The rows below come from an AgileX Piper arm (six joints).
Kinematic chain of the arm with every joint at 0, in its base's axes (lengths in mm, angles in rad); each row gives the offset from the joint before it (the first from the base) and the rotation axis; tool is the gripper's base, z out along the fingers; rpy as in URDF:
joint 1: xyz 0 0 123 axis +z
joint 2: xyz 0 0 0 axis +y
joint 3: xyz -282.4 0 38.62 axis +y
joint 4: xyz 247.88 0 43.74 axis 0.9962 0 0.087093
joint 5: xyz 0 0 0 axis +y
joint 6: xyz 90.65 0 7.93 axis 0.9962 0 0.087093
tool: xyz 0 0 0 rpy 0 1.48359 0
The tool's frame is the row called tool.
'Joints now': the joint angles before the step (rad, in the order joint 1, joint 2, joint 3, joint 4, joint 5, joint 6). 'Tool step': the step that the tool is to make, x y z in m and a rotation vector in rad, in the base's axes. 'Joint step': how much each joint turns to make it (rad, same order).
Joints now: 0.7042, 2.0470, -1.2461, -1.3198, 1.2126, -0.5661
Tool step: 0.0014, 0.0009, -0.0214, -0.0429, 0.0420, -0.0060
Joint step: 0.0001, 0.0577, -0.0001, 0.0001, 0.0085, -0.0001
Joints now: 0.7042, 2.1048, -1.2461, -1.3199, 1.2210, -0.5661
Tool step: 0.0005, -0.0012, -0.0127, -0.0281, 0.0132, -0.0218
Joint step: -0.0017, 0.0374, -0.0018, 0.0007, 0.0208, 0.0136
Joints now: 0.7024, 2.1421, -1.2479, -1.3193, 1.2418, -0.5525
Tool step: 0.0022, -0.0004, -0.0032, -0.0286, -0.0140, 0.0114
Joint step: -0.0019, 0.0153, 0.0000, -0.0344, 0.0112, 0.0110
